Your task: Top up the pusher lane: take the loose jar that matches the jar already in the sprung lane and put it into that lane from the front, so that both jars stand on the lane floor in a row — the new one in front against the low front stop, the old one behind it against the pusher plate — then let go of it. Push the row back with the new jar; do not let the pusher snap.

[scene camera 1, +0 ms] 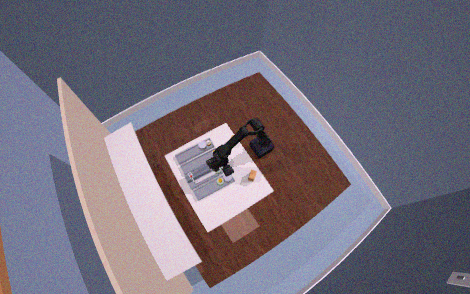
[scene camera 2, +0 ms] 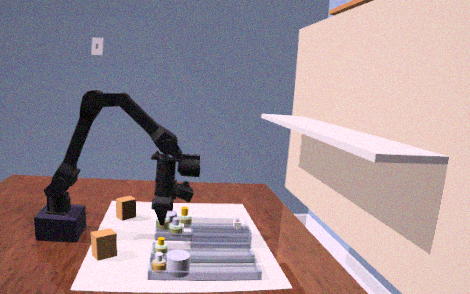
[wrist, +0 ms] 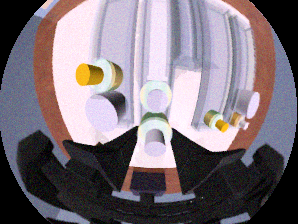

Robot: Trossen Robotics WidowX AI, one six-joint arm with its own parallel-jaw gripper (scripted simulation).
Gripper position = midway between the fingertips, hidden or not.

In view: my gripper point(scene camera 2: 162, 222), a jar point(wrist: 154, 132), a jar point(wrist: 156, 96), a grey cylinder point(wrist: 105, 111) and a grey rack point(scene camera 2: 199, 233).
My gripper is seen too in the wrist view point(wrist: 154, 129).
